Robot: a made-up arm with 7 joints. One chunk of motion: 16 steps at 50 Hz.
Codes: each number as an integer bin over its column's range. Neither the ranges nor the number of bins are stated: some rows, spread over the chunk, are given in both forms.
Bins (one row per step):
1: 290 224 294 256 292 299
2: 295 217 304 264 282 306
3: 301 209 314 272 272 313
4: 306 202 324 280 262 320
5: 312 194 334 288 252 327
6: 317 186 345 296 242 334
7: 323 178 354 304 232 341
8: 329 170 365 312 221 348
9: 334 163 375 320 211 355
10: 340 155 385 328 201 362
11: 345 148 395 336 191 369
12: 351 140 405 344 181 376
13: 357 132 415 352 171 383
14: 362 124 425 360 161 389
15: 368 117 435 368 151 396
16: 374 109 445 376 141 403
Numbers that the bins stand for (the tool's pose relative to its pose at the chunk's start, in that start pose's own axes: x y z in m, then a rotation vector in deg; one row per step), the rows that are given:
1: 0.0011 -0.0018 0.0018 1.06 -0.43 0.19
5: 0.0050 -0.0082 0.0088 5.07 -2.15 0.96
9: 0.0088 -0.0149 0.0160 9.08 -3.92 1.73
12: 0.0118 -0.0199 0.0213 12.08 -5.21 2.30
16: 0.0159 -0.0265 0.0284 16.09 -6.93 3.04
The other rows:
2: 0.0020 -0.0033 0.0035 2.06 -0.86 0.38
3: 0.0030 -0.0050 0.0053 3.07 -1.29 0.58
4: 0.0039 -0.0065 0.0071 4.07 -1.72 0.77
6: 0.0058 -0.0100 0.0108 6.07 -2.58 1.15
7: 0.0069 -0.0117 0.0123 7.07 -3.01 1.34
8: 0.0079 -0.0134 0.0143 8.08 -3.49 1.53
10: 0.0099 -0.0166 0.0178 10.08 -4.35 1.92
11: 0.0108 -0.0181 0.0196 11.08 -4.78 2.11
13: 0.0129 -0.0216 0.0231 13.09 -5.64 2.49
14: 0.0138 -0.0233 0.0249 14.09 -6.07 2.66
15: 0.0148 -0.0248 0.0266 15.09 -6.50 2.85

